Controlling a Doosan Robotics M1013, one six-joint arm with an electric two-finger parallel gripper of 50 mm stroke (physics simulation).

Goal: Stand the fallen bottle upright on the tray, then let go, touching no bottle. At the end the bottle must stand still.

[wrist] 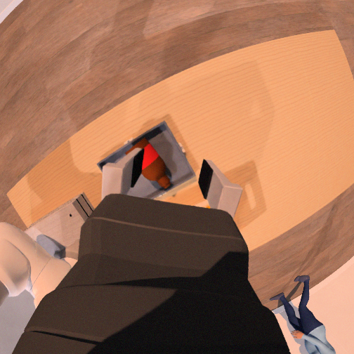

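A brown bottle with a red label lies on its side in a grey, shallow-walled tray left of the middle of the wrist view. Its neck points to the lower right, near the tray's lower wall. My gripper is open and empty, above the tray. The left finger overlaps the tray and hides part of the bottle's side. The right finger shows over the table, to the right of the tray. No finger is seen closed on the bottle. The gripper body hides the area below.
The wooden table has curved-looking edges in this view. A pale box with dark slots is at the lower left, beside a beige rounded machine part. A person shows at the lower right, beyond the table.
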